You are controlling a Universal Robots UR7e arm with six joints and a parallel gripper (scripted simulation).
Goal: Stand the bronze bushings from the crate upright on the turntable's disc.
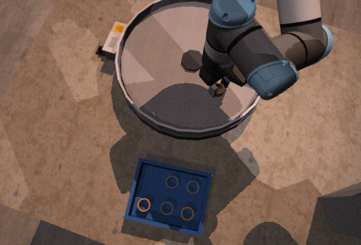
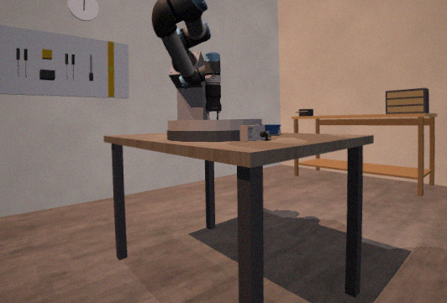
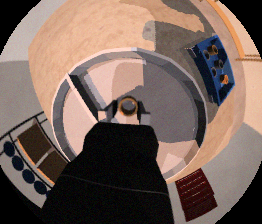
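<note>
My gripper is now 29 cm to the right of the blue crate, 10 cm short of it and 5 cm above it. The rest, counted from my hand: turntable disc (8 cm to the right, 8 cm ahead, 2 cm below).
</note>
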